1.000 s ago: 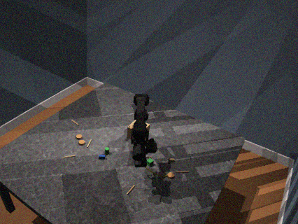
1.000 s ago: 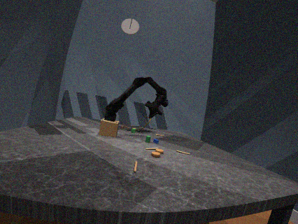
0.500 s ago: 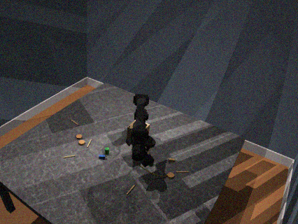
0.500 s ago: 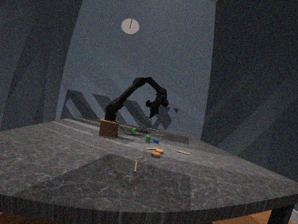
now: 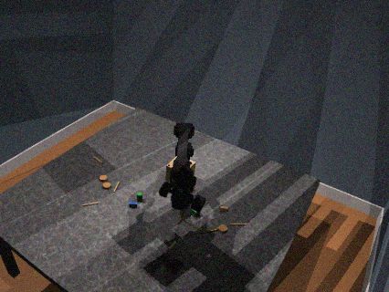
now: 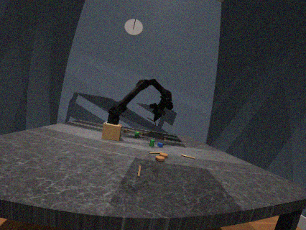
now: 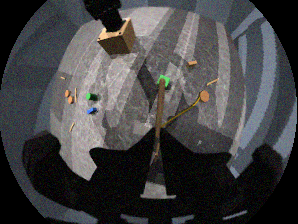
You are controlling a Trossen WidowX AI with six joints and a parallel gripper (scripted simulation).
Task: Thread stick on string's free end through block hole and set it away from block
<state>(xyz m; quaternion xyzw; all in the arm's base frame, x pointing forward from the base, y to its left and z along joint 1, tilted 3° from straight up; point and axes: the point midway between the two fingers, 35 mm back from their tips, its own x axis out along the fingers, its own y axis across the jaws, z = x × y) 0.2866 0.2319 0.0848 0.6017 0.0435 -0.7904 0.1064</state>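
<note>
The green block lies 12 cm below my gripper tip, 12 cm behind it and 1 cm to the right of it. The rest, counted from my gripper tip: round wooden button (14 cm to the left, 13 cm below, 12 cm behind); then small wooden piece (23 cm behind, 13 cm below, 7 cm to the left); then thin wooden stick (1 cm behind, 1 cm above).
</note>
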